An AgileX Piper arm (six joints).
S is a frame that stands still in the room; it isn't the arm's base.
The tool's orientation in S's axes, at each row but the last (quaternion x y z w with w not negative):
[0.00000 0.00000 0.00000 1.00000]
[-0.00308 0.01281 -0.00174 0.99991]
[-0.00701 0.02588 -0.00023 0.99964]
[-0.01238 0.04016 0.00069 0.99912]
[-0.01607 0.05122 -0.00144 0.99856]
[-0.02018 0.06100 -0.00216 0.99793]
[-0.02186 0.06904 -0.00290 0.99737]
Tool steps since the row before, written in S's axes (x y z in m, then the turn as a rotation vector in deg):
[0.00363 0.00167 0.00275 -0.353 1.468 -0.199]
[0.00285 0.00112 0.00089 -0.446 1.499 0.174]
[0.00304 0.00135 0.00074 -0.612 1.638 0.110]
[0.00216 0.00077 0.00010 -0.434 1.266 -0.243]
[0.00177 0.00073 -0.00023 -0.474 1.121 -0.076]
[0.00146 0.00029 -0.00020 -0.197 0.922 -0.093]
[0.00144 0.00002 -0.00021 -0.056 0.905 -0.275]
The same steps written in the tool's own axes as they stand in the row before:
[0.00363 0.00167 0.00275 -0.353 1.468 -0.199]
[0.00282 0.00112 0.00097 -0.456 1.496 0.172]
[0.00300 0.00134 0.00092 -0.618 1.636 0.101]
[0.00215 0.00076 0.00029 -0.413 1.273 -0.246]
[0.00178 0.00074 -0.00002 -0.469 1.122 -0.088]
[0.00147 0.00030 -0.00001 -0.190 0.925 -0.079]
[0.00145 0.00003 -0.00001 -0.026 0.916 -0.241]

